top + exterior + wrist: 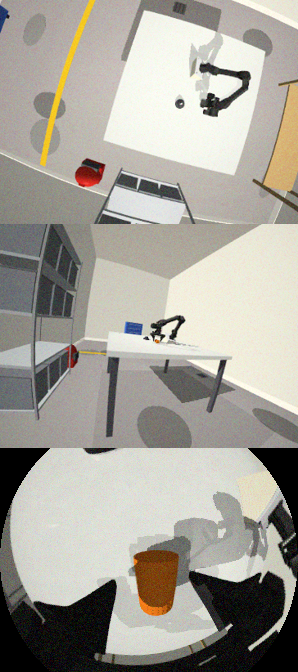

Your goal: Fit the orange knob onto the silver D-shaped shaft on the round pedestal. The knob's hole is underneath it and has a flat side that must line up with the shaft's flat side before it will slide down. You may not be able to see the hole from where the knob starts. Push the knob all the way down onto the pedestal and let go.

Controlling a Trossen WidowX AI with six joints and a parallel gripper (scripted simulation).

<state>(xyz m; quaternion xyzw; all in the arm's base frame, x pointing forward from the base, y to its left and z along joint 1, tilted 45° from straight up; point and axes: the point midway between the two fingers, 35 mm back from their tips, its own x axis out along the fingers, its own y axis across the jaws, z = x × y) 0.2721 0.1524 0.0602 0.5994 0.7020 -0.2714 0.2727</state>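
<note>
The orange knob lies 10 mm to the right of my gripper tip and 10 mm above it. The rest, counted from my gripper tip: dark round pedestal: 70 mm ahead, 220 mm to the right, 20 mm above.
</note>
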